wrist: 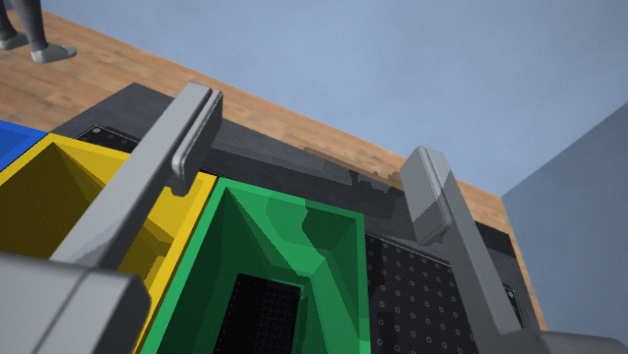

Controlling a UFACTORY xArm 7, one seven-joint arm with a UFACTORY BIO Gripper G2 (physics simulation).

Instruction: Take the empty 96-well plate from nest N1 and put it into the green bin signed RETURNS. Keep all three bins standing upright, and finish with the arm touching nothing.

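Places are measured from the arm's base along level axes (x back, y right, z up), in metres.
Pixels of known places: hand, its tool point: [320, 167].
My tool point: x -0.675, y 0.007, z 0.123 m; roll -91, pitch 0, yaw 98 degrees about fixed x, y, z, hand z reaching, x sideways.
Note:
Ahead of a thing's pixels: the offset from my tool point to its top centre. "spot": to the spot under its first point. Level surfaces: height alone.
The black 96-well plate @[dx +0.009, dy +0.015, dz -0.268 m] [262, 315] lies low inside the green bin @[spot: dx -0.012, dy +0.069, dz -0.105 m] [366, 280], towards the bottom edge of the wrist view; its lower part is cut off by the frame. My gripper [312, 167] is open and empty, its two fingers well apart above the bin, with the plate well below them. The green bin stands upright. The sign RETURNS and nest N1 cannot be made out.
A yellow bin @[spot: dx +0.023, dy -0.059, dz -0.109 m] [172, 275] stands upright directly left of the green bin, partly behind the left finger. Part of a blue bin @[spot: dx -0.036, dy -0.217, dz -0.116 m] [20, 142] shows at the left edge. A black perforated board @[dz -0.285 m] [415, 300] lies right of the green bin. A person's feet [50, 52] show at the top left.

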